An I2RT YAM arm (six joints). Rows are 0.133 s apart.
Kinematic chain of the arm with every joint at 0, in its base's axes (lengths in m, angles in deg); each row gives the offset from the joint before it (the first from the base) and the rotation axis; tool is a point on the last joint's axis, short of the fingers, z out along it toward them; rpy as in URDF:
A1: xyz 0 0 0.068 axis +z
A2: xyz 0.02 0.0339 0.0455 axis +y
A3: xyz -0.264 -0.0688 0 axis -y
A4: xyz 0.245 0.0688 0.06 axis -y
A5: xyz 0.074 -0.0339 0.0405 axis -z
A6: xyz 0.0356 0 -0.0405 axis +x
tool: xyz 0 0 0 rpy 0 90 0
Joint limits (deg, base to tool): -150..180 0..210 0..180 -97..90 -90..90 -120..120
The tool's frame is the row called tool.
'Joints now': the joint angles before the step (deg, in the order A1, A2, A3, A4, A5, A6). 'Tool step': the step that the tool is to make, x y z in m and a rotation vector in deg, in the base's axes. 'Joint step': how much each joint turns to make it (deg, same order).
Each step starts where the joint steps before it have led.
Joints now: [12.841, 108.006, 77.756, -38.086, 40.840, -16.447]
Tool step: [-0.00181, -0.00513, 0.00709, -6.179, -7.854, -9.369]
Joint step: [0.000, -0.459, -0.022, -0.219, 10.710, 8.393]
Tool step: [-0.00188, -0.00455, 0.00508, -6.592, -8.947, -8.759]
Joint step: [-0.044, -0.001, -0.001, -0.457, 11.059, 9.179]
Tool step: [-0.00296, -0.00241, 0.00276, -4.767, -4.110, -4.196]
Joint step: [0.000, 0.001, 0.001, -1.442, 6.688, 4.806]
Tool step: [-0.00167, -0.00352, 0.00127, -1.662, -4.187, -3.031]
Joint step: [-0.372, 0.000, 0.000, -1.092, 3.279, 5.094]
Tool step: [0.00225, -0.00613, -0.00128, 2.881, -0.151, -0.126]
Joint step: [-1.092, -0.001, 0.000, 0.719, -2.951, 0.023]
